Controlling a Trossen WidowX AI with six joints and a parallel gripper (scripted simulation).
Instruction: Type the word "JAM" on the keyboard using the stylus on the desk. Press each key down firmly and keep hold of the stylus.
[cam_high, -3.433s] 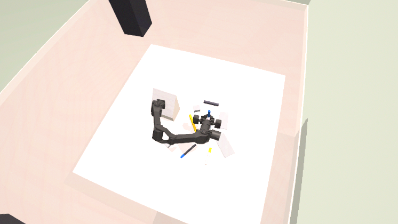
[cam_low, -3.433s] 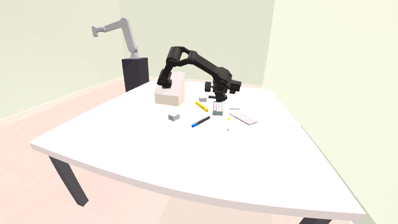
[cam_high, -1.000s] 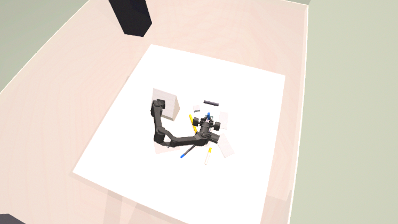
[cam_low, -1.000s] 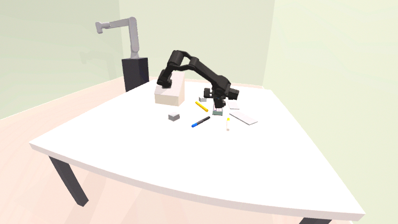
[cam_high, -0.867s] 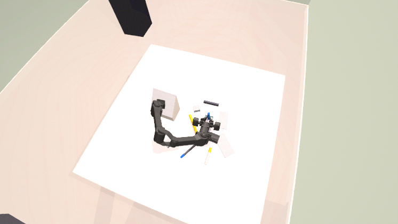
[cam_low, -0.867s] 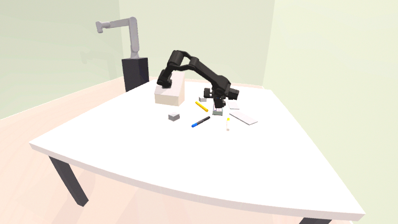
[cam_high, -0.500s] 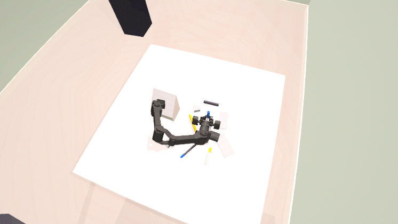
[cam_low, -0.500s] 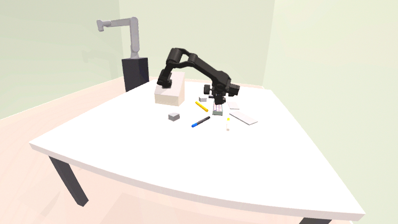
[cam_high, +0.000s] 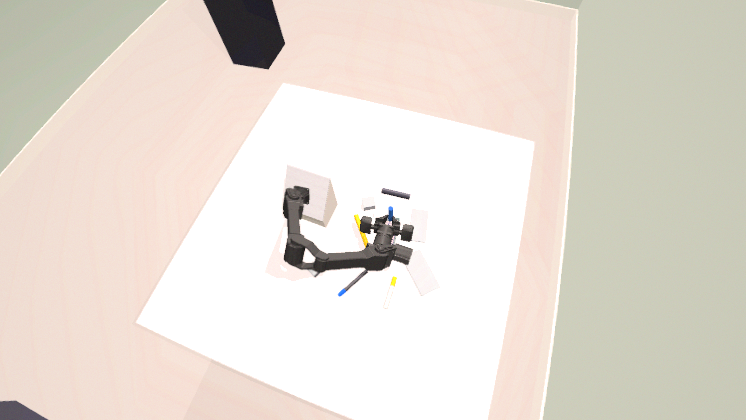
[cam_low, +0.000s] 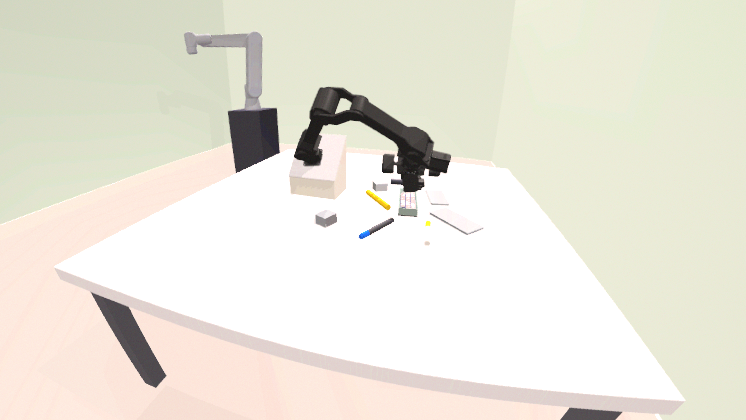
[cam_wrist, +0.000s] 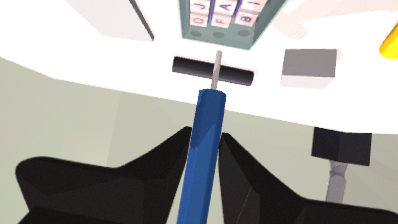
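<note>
Now: gripper tip 10 cm past the yellow marker, 10 cm above it and 5 cm to the left of it. Also, from my gripper tip: grey block: 11 cm behind, 9 cm below, 7 cm to the left; grey stylus tip: 5 cm below; blue stylus: 1 cm below.
</note>
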